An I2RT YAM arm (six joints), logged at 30 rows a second.
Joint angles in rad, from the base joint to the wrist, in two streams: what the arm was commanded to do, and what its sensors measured. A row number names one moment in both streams.
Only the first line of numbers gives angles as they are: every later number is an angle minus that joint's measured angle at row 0.
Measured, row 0:
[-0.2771 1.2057 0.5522 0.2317 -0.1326 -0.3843]
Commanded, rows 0 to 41:
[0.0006 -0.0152 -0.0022 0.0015 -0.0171 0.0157]
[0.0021 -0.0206 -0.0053 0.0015 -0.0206 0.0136]
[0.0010 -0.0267 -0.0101 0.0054 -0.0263 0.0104]
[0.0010 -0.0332 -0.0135 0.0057 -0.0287 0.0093]
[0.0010 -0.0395 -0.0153 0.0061 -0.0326 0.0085]
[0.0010 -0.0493 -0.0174 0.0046 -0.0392 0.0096]
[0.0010 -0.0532 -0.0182 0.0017 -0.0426 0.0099]
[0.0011 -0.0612 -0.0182 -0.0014 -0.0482 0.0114]
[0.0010 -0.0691 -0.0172 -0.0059 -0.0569 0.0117]
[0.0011 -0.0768 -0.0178 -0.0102 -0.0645 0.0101]
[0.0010 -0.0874 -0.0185 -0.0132 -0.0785 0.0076]
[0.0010 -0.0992 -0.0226 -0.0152 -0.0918 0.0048]
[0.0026 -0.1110 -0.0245 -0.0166 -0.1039 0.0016]
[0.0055 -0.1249 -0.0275 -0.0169 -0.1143 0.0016]
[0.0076 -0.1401 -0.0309 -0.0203 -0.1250 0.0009]
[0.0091 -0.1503 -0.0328 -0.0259 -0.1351 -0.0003]
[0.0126 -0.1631 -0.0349 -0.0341 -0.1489 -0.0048]
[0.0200 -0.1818 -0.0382 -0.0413 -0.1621 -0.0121]
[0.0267 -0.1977 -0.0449 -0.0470 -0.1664 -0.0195]
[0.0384 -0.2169 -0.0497 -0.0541 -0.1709 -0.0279]
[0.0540 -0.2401 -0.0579 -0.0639 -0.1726 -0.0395]
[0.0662 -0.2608 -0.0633 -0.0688 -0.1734 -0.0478]
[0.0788 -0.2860 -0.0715 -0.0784 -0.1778 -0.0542]
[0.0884 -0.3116 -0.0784 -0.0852 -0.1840 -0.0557]
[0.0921 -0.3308 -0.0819 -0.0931 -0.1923 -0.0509]
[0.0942 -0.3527 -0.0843 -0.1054 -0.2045 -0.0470]
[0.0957 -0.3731 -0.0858 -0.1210 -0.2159 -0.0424]
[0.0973 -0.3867 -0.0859 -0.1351 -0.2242 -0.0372]
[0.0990 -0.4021 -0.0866 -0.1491 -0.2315 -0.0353]
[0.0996 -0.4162 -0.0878 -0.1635 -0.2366 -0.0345]
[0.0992 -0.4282 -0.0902 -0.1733 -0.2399 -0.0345]
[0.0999 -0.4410 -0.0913 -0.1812 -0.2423 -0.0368]
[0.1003 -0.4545 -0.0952 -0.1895 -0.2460 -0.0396]
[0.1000 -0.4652 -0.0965 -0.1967 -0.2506 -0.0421]
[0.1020 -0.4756 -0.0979 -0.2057 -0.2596 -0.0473]
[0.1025 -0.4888 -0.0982 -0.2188 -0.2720 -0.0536]
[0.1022 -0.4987 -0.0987 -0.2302 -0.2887 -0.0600]
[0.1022 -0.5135 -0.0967 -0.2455 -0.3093 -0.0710]
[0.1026 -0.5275 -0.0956 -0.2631 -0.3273 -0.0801]
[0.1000 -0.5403 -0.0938 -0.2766 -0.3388 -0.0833]
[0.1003 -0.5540 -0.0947 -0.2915 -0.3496 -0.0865]
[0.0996 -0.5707 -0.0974 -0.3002 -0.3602 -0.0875]
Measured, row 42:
[0.0957 -0.5345 -0.0816 -0.2403 -0.2975 -0.0660]
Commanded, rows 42 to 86:
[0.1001 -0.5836 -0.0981 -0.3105 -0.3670 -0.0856]
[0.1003 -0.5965 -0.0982 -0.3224 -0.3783 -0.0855]
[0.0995 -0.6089 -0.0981 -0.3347 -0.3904 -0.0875]
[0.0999 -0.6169 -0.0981 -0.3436 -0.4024 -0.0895]
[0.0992 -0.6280 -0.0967 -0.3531 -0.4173 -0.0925]
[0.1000 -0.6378 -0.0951 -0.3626 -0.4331 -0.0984]
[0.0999 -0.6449 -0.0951 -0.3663 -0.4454 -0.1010]
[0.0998 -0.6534 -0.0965 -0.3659 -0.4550 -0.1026]
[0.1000 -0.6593 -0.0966 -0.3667 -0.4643 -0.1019]
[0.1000 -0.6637 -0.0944 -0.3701 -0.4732 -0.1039]
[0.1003 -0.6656 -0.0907 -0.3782 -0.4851 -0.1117]
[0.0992 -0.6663 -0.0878 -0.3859 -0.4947 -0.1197]
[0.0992 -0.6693 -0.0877 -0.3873 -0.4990 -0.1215]
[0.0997 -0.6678 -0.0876 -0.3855 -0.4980 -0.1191]
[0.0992 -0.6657 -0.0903 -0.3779 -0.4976 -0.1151]
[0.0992 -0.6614 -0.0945 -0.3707 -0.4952 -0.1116]
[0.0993 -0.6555 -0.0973 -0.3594 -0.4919 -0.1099]
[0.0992 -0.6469 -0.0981 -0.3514 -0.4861 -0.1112]
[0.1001 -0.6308 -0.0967 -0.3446 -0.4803 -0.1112]
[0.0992 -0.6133 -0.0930 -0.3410 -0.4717 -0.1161]
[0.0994 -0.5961 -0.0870 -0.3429 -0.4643 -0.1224]
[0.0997 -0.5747 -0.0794 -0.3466 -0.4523 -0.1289]
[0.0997 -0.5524 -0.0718 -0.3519 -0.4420 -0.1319]
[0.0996 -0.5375 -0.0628 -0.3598 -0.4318 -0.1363]
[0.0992 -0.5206 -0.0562 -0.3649 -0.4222 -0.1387]
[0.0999 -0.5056 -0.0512 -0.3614 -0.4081 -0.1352]
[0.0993 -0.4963 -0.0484 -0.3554 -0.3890 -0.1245]
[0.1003 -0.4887 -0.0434 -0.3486 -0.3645 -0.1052]
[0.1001 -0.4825 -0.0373 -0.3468 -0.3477 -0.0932]
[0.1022 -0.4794 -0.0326 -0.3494 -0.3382 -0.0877]
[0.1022 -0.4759 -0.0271 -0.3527 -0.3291 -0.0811]
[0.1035 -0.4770 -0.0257 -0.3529 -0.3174 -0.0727]
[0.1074 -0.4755 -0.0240 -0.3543 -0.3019 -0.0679]
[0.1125 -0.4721 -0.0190 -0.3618 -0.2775 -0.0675]
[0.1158 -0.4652 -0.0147 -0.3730 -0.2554 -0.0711]
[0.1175 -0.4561 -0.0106 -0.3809 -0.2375 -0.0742]
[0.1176 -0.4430 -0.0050 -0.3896 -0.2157 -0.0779]
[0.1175 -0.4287 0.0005 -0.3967 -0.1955 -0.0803]
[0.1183 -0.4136 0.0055 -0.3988 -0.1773 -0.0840]
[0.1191 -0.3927 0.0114 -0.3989 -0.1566 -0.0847]
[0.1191 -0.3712 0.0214 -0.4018 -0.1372 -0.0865]
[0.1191 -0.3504 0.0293 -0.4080 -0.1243 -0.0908]
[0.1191 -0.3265 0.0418 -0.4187 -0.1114 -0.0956]
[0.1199 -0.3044 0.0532 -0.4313 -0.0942 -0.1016]
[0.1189 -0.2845 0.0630 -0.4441 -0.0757 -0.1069]
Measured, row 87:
[0.1144 -0.3171 0.0194 -0.3982 -0.1560 -0.0969]
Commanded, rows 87 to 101:
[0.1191 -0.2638 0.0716 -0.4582 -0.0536 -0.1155]
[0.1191 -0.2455 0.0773 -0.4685 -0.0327 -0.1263]
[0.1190 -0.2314 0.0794 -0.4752 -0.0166 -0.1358]
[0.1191 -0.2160 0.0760 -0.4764 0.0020 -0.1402]
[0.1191 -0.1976 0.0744 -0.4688 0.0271 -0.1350]
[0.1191 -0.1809 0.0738 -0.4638 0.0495 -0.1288]
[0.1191 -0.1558 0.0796 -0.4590 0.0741 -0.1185]
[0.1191 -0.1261 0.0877 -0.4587 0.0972 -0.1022]
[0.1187 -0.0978 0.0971 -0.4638 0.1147 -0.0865]
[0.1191 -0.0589 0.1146 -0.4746 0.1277 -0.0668]
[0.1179 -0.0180 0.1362 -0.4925 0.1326 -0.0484]
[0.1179 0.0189 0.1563 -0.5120 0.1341 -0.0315]
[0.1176 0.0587 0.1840 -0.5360 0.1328 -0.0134]
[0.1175 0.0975 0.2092 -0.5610 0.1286 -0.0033]
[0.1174 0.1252 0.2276 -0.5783 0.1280 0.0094]
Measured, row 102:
[0.1144 0.0743 0.1655 -0.5107 0.0958 -0.0542]
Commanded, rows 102 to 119:
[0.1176 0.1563 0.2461 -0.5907 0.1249 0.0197]
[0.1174 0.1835 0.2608 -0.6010 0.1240 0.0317]
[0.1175 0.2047 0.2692 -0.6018 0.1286 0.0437]
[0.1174 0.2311 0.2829 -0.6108 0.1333 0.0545]
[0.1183 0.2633 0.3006 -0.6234 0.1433 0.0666]
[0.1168 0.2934 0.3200 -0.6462 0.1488 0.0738]
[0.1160 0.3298 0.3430 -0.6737 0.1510 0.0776]
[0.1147 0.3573 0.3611 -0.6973 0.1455 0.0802]
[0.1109 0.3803 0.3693 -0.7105 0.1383 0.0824]
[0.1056 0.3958 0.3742 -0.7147 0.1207 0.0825]
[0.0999 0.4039 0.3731 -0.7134 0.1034 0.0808]
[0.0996 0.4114 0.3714 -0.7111 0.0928 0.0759]
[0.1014 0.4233 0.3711 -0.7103 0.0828 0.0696]
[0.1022 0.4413 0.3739 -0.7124 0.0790 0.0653]
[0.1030 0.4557 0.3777 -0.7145 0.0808 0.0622]
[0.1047 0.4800 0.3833 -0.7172 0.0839 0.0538]
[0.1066 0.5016 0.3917 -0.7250 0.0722 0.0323]
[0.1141 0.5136 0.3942 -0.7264 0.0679 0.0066]
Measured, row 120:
[0.1049 0.4631 0.3784 -0.6736 0.0908 0.0438]
